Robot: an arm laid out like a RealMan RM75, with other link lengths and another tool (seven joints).
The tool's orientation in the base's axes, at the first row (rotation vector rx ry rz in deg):
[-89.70, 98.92, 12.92]
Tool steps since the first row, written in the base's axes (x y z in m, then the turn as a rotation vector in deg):
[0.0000, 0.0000, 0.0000, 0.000, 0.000, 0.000]
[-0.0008, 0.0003, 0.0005, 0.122, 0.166, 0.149]
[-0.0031, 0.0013, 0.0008, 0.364, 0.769, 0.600]
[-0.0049, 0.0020, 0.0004, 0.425, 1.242, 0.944]
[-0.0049, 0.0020, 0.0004, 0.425, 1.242, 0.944]
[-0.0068, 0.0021, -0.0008, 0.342, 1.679, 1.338]
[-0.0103, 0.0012, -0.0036, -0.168, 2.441, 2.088]
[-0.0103, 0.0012, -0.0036, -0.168, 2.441, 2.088]
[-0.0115, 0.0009, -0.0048, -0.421, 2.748, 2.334]
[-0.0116, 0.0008, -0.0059, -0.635, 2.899, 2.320]
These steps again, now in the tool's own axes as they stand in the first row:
[0.0000, 0.0000, 0.0000, 0.000, 0.000, 0.000]
[-0.0006, 0.0006, -0.0005, -0.215, -0.127, 0.049]
[-0.0017, 0.0028, -0.0011, -0.951, -0.372, 0.206]
[-0.0021, 0.0047, -0.0011, -1.529, -0.444, 0.281]
[-0.0021, 0.0047, -0.0011, -1.529, -0.444, 0.281]
[-0.0015, 0.0069, -0.0010, -2.121, -0.411, 0.240]
[0.0007, 0.0109, -0.0012, -3.216, -0.047, -0.027]
[0.0007, 0.0109, -0.0012, -3.216, -0.047, -0.027]
[0.0017, 0.0123, -0.0010, -3.624, 0.163, -0.117]
[0.0024, 0.0128, -0.0004, -3.745, 0.396, -0.106]

